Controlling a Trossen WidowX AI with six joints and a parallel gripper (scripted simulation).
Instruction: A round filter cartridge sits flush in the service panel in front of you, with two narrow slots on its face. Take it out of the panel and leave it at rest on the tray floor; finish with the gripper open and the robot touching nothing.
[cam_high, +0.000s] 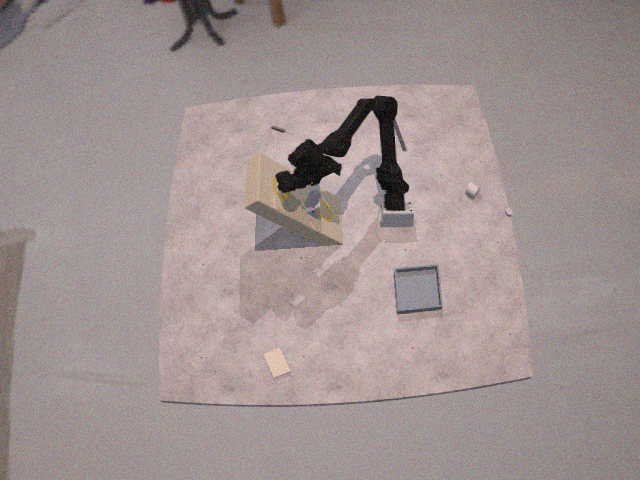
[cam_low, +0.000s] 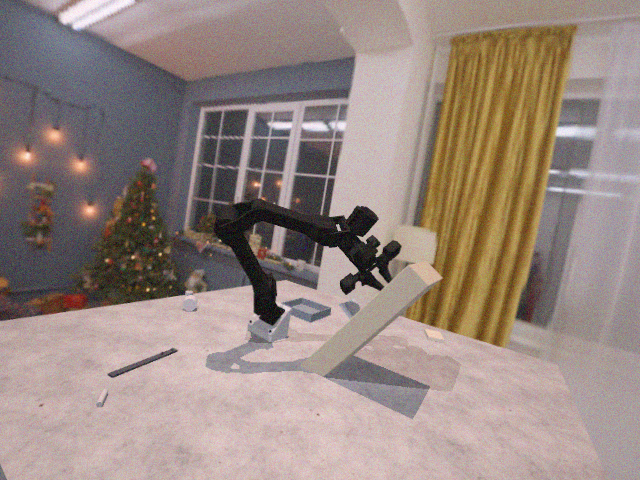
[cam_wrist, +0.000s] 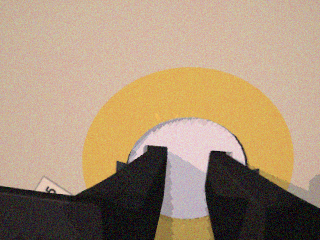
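Right now the round filter cartridge is 1 cm below my gripper tip and 1 cm ahead of it. From my gripper tip the other things lie so: service panel: 8 cm below, 4 cm behind; then grey tray: 44 cm behind, 25 cm to the left, 23 cm below.
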